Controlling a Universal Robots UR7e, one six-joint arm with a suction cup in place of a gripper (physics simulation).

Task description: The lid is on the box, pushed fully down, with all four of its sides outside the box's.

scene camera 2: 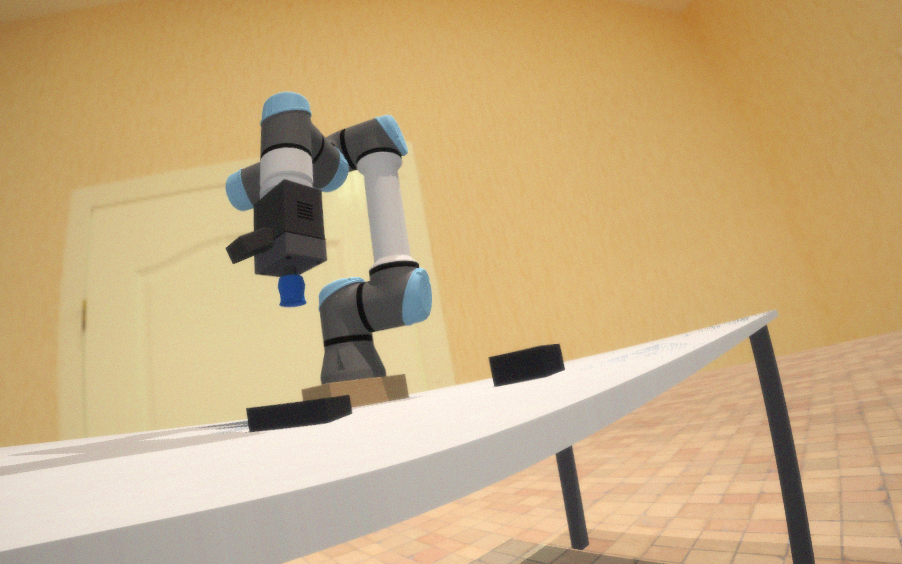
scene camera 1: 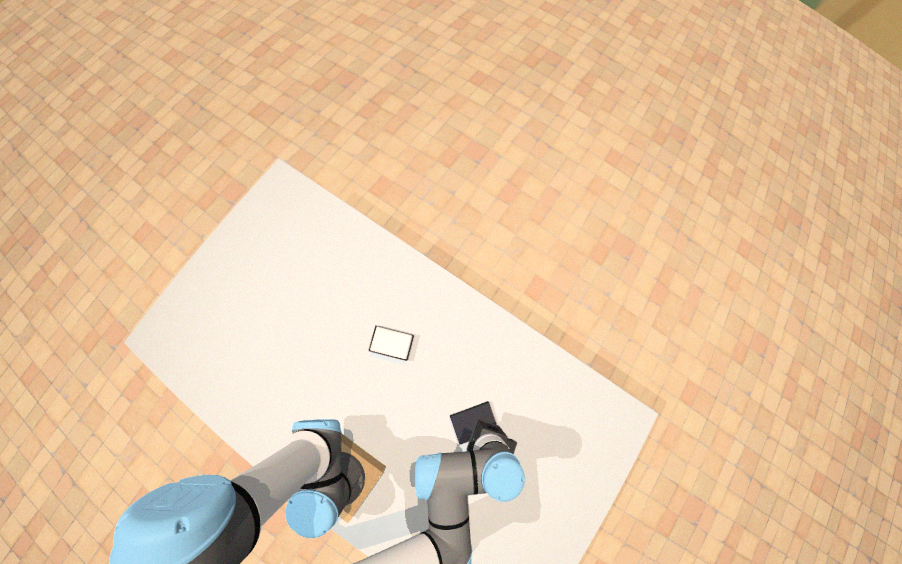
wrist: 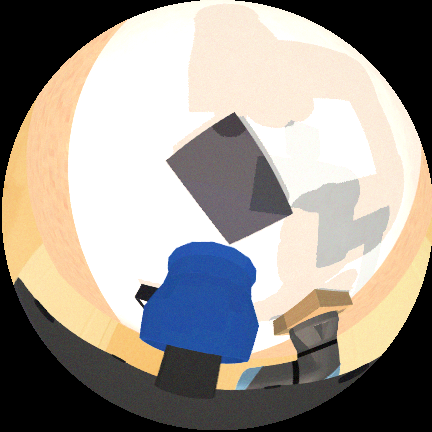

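Pixels of known places: end effector, tool point: (scene camera 2: 292, 303) (wrist: 209, 276); arm's base, origin of the base link: (scene camera 2: 354, 381) (scene camera 1: 340, 477) (wrist: 313, 323).
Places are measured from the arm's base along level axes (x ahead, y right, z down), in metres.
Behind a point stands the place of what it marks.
The box (scene camera 1: 391, 343) @[x 0.389, y -0.176, z 0.015 m] (scene camera 2: 525, 365) @[x 0.434, y -0.132, z 0.031 m] (wrist: 146, 293) @[x 0.432, y -0.131, z 0.027 m] sits on the table as a thin black rim around a white inside in scene camera 1; the cup hides most of it in the wrist view. The dark, flat-topped lid (scene camera 1: 470, 418) @[x 0.395, y 0.166, z 0.028 m] (scene camera 2: 298, 413) @[x 0.457, y 0.203, z 0.040 m] (wrist: 220, 185) @[x 0.402, y 0.179, z 0.027 m] lies on the table apart from the box, its plain face up. My gripper (scene camera 2: 292, 305) (wrist: 212, 250), a blue suction cup, is open with nothing on it. It hangs high above the table near the lid. In scene camera 1 the wrist hides the cup and covers part of the lid.
The white table (scene camera 1: 266, 266) @[x 0.252, y -0.695, z 0.054 m] (scene camera 2: 465, 438) @[x 0.750, y 0.179, z 0.054 m] (wrist: 115, 150) @[x 0.571, y 0.147, z 0.054 m] carries both parts. The arm's wooden base block (scene camera 1: 373, 468) @[x 0.091, y 0.052, z -0.001 m] (scene camera 2: 392, 387) @[x 0.078, y -0.060, z 0.026 m] (wrist: 327, 299) @[x 0.060, y 0.088, z 0.021 m] stands at the table's edge. The arm's shadow falls around the lid. A tiled floor (scene camera 1: 598, 166) (scene camera 2: 831, 432) surrounds the table.
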